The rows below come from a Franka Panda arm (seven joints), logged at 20 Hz.
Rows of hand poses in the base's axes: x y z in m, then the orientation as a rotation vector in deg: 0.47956, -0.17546, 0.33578, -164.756, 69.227, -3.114; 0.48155, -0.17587, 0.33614, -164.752, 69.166, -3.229; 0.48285, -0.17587, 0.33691, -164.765, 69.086, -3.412; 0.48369, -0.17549, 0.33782, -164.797, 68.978, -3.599; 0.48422, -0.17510, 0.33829, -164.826, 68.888, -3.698; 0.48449, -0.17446, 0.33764, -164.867, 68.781, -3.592; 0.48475, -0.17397, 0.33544, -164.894, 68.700, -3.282; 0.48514, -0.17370, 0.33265, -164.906, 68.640, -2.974; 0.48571, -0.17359, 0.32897, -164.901, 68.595, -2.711; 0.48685, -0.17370, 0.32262, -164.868, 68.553, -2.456; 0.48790, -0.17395, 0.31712, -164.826, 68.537, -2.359; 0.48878, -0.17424, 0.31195, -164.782, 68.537, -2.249; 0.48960, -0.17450, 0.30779, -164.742, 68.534, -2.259; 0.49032, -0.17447, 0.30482, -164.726, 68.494, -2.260; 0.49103, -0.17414, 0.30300, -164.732, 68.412, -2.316; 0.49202, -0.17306, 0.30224, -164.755, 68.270, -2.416
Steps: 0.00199, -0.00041, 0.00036, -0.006, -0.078, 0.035; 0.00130, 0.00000, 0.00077, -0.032, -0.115, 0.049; 0.00084, 0.00038, 0.00091, -0.040, -0.114, 0.071; 0.00053, 0.00039, 0.00047, -0.020, -0.061, 0.060; 0.00027, 0.00064, -0.00065, 0.030, 0.060, 0.074; 0.00026, 0.00049, -0.00220, 0.086, 0.179, 0.057; 0.00039, 0.00027, -0.00279, 0.091, 0.175, 0.041; 0.00057, 0.00011, -0.00368, 0.088, 0.145, 0.028; 0.00114, -0.00011, -0.00635, 0.109, 0.131, 0.019; 0.00105, -0.00025, -0.00550, 0.066, 0.039, 0.001; 0.00088, -0.00029, -0.00517, 0.066, 0.049, -0.009; 0.00082, -0.00026, -0.00416, 0.033, -0.021, -0.008; 0.00072, 0.00003, -0.00297, 0.027, -0.013, 0.020; 0.00071, 0.00033, -0.00182, 0.009, -0.043, 0.050; 0.00099, 0.00108, -0.00076, 0.003, -0.073, 0.089
